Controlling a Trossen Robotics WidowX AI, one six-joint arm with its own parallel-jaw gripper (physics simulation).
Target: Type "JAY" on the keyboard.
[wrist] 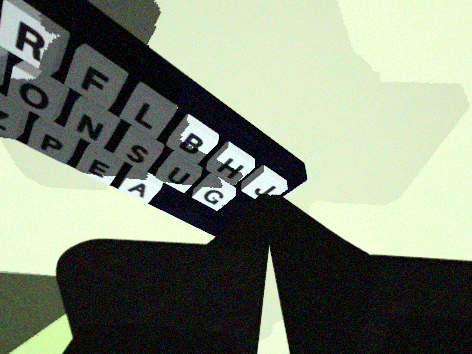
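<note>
My gripper (268,204) is visible, together with a dark keyboard (88,93).
</note>
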